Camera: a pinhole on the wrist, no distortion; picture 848 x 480 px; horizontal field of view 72.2 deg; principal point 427.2 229.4 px. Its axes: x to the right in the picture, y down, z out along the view. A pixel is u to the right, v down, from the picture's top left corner.
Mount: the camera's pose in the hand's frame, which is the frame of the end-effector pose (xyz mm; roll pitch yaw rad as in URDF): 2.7 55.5 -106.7 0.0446 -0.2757 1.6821
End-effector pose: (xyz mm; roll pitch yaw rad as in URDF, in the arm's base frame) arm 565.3 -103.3 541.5 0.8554 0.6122 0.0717
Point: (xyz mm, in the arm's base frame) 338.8 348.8 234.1
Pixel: behind the camera
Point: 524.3 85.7 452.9
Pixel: behind the camera
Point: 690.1 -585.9 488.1
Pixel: 187.7 194.3
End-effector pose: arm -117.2 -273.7 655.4 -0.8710 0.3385 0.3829
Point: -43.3 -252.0 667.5
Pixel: 200.9 38.1
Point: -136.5 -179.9 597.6
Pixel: 765.7 92.3
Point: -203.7 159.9 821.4
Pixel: 686.7 223.2
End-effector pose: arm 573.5 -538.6 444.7 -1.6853 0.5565 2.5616
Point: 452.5 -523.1 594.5
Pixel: outside the picture
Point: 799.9 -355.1 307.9
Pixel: behind the camera
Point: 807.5 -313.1 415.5
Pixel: behind the camera
